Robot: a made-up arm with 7 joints.
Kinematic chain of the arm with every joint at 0, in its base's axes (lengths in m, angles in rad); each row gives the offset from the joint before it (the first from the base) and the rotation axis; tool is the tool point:
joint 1: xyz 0 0 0.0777 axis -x
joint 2: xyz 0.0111 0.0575 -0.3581 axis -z
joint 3: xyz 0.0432 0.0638 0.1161 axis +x
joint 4: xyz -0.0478 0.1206 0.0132 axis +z
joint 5: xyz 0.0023 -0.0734 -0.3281 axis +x
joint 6: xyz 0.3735 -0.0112 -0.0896 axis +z
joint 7: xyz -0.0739 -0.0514 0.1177 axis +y
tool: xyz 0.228 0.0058 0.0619
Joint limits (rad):
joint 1: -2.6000..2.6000
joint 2: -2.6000..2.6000
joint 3: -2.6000..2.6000
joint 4: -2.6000..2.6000
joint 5: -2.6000..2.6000
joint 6: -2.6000..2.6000
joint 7: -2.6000..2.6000
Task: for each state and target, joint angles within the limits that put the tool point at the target. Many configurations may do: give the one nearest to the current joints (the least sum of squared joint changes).
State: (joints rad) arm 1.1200 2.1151 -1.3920 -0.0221 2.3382 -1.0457 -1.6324
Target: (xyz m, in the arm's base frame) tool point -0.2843 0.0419 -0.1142
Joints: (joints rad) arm 1.1858 2.3207 -1.4076 -0.3218 2.1690 -0.9707 -1.8856
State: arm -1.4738 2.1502 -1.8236 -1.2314 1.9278 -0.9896 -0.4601
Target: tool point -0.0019 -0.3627 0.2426
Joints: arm -1.8405 2.2600 -2.2185 -1.4129 1.9247 -0.8450 -0.4661
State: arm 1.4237 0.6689 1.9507 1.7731 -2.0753 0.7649 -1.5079
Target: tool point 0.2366 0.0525 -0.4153
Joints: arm 1.7065 1.0777 1.6028 1.7765 -2.1690 0.5977 -1.6314
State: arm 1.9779 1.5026 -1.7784 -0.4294 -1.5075 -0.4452 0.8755
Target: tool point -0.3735 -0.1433 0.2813
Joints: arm 1.5711 2.0586 -1.3066 -0.1803 -1.3809 -0.3768 0.9489
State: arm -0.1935 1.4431 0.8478 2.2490 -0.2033 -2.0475 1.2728
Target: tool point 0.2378 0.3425 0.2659
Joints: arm 0.0596 1.0028 1.6094 2.5375 -0.5679 -2.0518 0.6027
